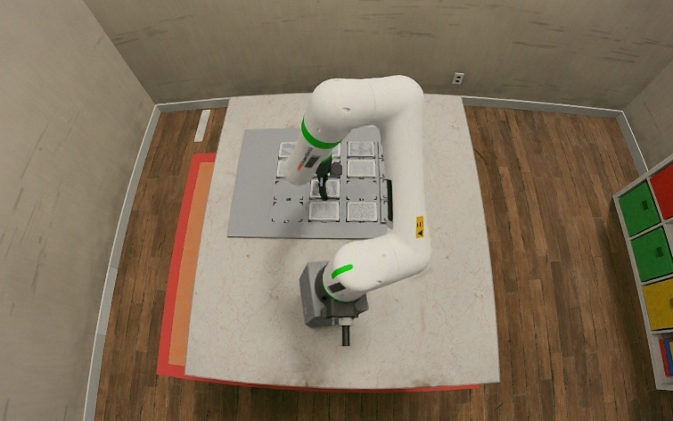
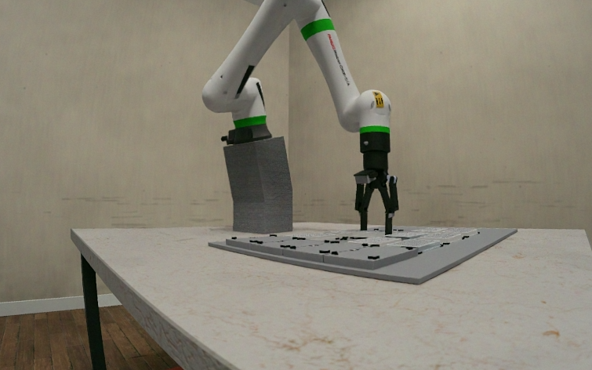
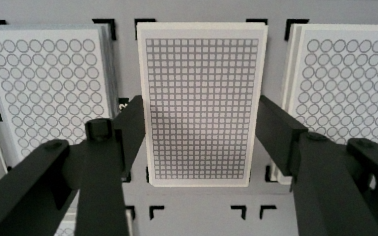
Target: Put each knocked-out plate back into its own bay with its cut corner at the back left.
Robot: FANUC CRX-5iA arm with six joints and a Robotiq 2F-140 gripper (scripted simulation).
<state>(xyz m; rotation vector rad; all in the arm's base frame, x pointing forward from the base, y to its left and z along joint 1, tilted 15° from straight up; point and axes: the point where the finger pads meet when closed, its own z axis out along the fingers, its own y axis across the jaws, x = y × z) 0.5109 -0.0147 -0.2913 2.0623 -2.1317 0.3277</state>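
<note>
Right now my hand is 20 mm above the sealed 384-well plate.
</note>
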